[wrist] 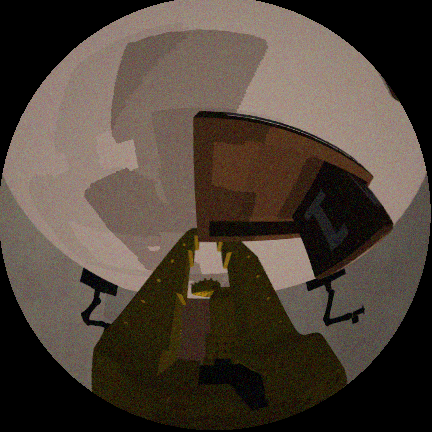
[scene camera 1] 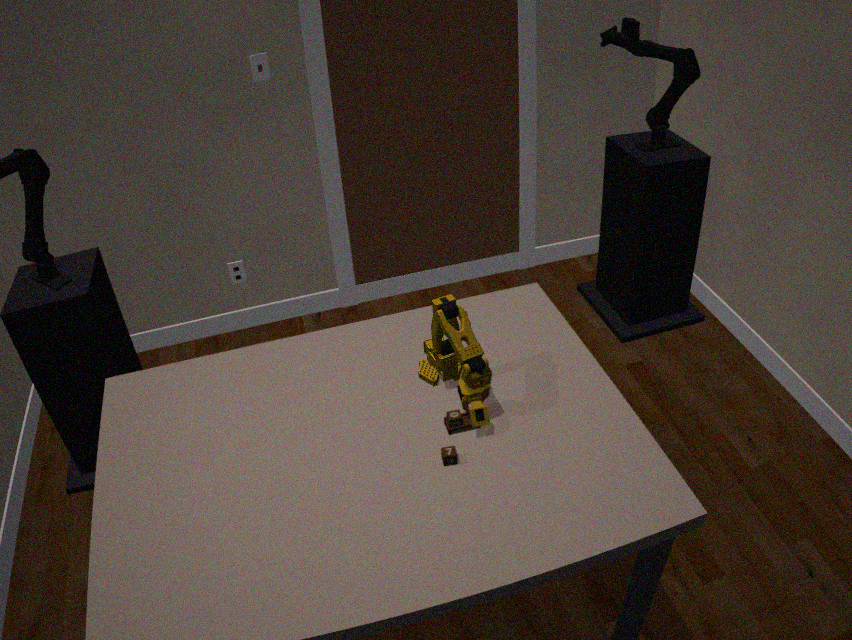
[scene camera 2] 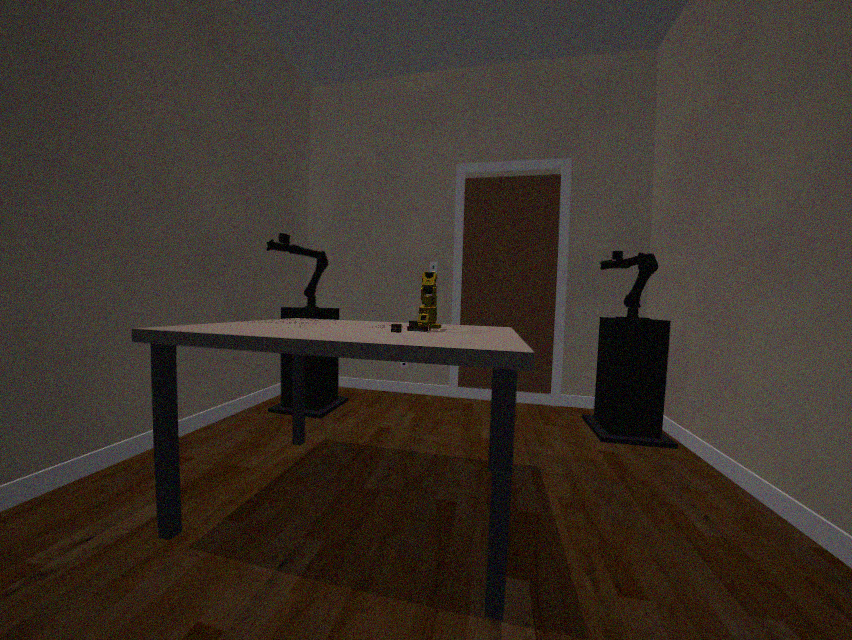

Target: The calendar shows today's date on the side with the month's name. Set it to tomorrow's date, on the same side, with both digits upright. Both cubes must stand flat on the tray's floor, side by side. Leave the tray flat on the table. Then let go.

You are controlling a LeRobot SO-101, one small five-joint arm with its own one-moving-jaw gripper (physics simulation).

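Where they show: hand at its tool point: (wrist: pixel 199 235) (scene camera 2: pixel 428 329); arm's base at its link origin: (wrist: pixel 226 280) (scene camera 1: pixel 442 376) (scene camera 2: pixel 428 327).
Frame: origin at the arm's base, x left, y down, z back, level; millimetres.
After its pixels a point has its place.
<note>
The dark brown tray (scene camera 1: pixel 456 429) @(x -29, y -13, z -196 mm) (wrist: pixel 250 200) @(x 10, y -10, z -170 mm) lies on the table. One cube (scene camera 1: pixel 453 418) @(x -32, y -39, z -185 mm) (wrist: pixel 340 215) sits at its left end in the first scene view. A face with a 1 shows in the wrist view. The other cube (scene camera 1: pixel 449 455) @(x -71, y -29, z -279 mm) (scene camera 2: pixel 396 327) @(x -64, y -18, z -284 mm) lies loose on the table in front of the tray, with a 7 on top. My gripper (scene camera 1: pixel 476 422) @(x 30, y -5, z -140 mm) (wrist: pixel 208 237) @(x 30, y -5, z -140 mm) is at the tray's right end, opposite the seated cube. In the wrist view both jaws are close together with a narrow gap. The tray's edge covers the moving jaw's tip, so whether they pinch the tray is unclear.
A small perforated yellow piece (scene camera 1: pixel 428 372) @(x -33, y -16, z 10 mm) is beside the arm's base (scene camera 1: pixel 440 358) @(x -16, y -102, z -49 mm) on the table (scene camera 1: pixel 275 482) @(x -446, y 0, z -211 mm). Two black arms stand on dark pedestals (scene camera 1: pixel 650 227) (scene camera 1: pixel 68 344) beyond the table. A sliver of a dark thing shows at the wrist view's upper right edge.
</note>
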